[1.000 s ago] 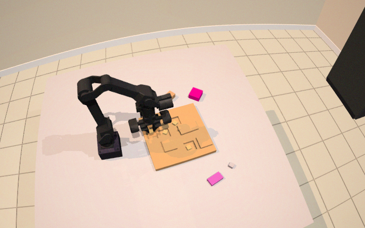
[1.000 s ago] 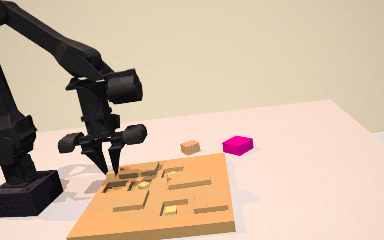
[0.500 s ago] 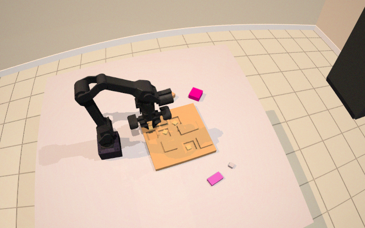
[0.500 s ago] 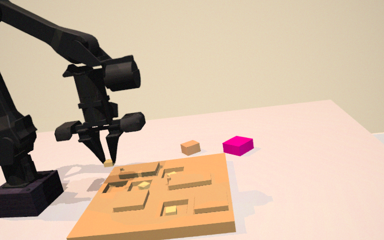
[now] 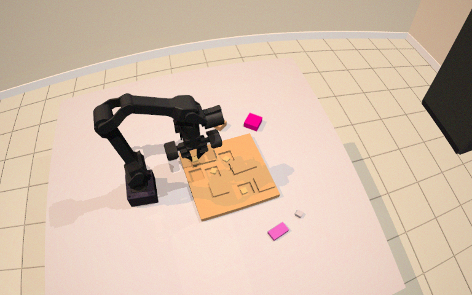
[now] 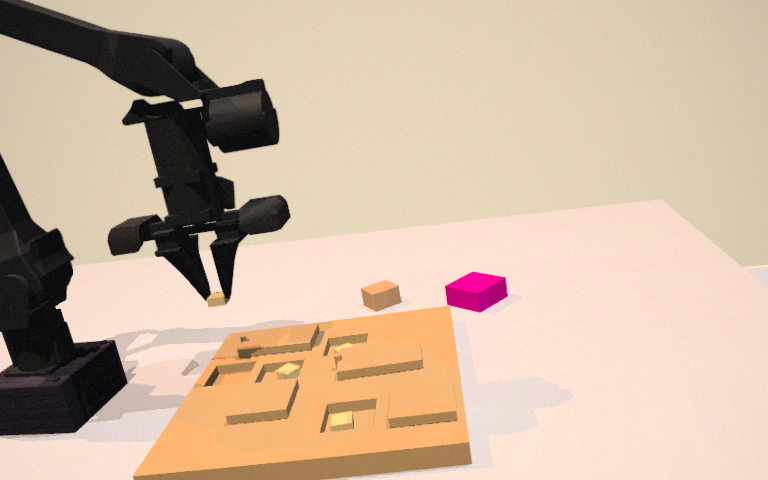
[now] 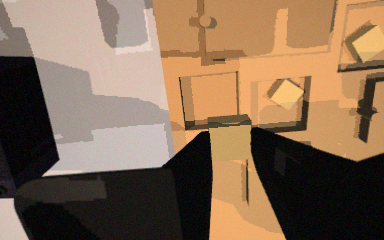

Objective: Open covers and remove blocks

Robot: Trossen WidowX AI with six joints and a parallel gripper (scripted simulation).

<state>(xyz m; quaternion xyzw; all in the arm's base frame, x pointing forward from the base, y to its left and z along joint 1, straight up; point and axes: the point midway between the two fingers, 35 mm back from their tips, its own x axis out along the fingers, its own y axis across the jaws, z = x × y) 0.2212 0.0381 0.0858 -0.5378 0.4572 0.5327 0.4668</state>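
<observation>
My gripper tip is 120 mm short of the orange block, 220 mm to the right of it and 100 mm above it. From my gripper tip the other things lie so: flat pink piece (240 mm ahead, 280 mm to the right, 100 mm below); magenta block (260 mm ahead, 210 mm to the left, 100 mm below); grey block (330 mm ahead, 230 mm to the right, 100 mm below).
</observation>
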